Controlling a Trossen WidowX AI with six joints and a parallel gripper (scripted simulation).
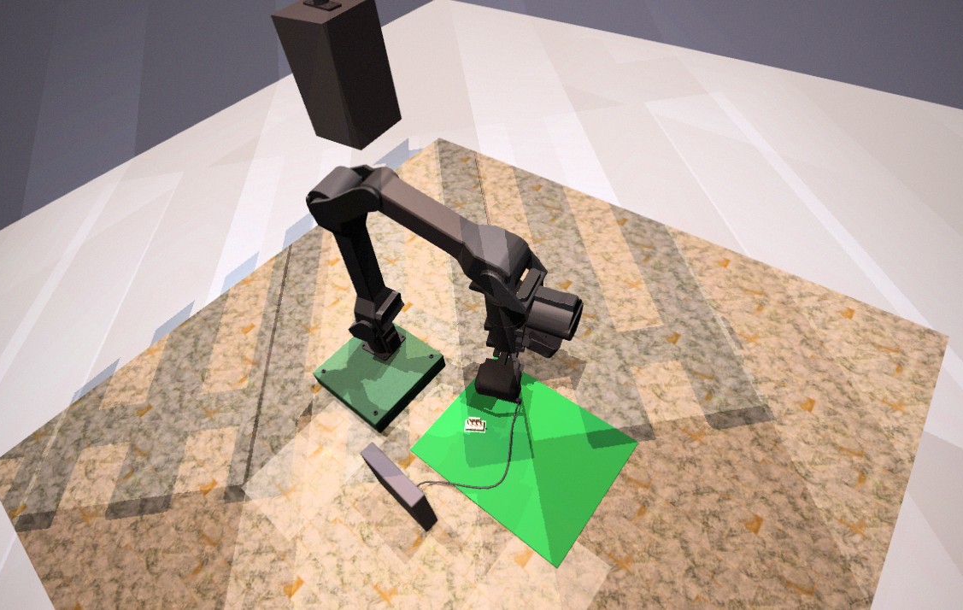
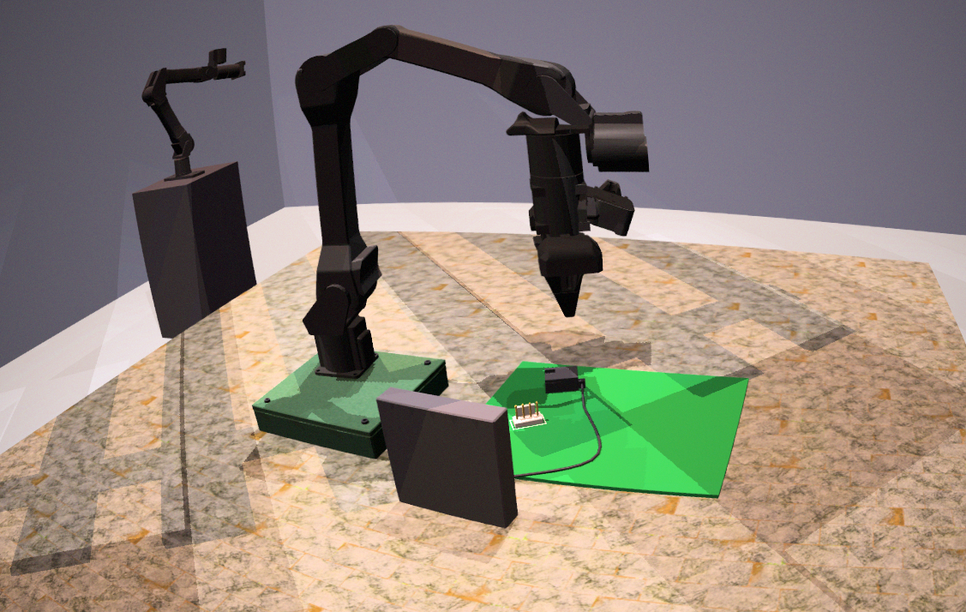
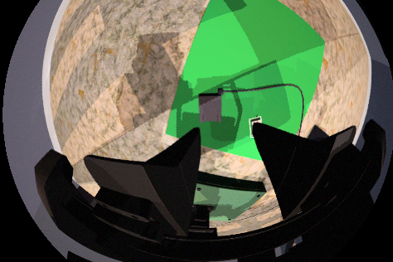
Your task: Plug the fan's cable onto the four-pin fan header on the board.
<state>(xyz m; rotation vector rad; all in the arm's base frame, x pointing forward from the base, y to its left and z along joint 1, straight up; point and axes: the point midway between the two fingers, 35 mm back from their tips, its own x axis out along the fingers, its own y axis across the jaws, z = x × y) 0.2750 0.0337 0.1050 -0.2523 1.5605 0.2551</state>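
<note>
My gripper tip is now 90 mm above the dark fan plug, 20 mm past it and 10 mm to the right of it. Also, from my gripper tip: green board: 120 mm below, 70 mm to the right, 60 mm ahead; dark fan: 240 mm to the right, 50 mm below, 50 mm behind; four-pin fan header: 110 mm below, 80 mm to the right, 30 mm behind.
</note>
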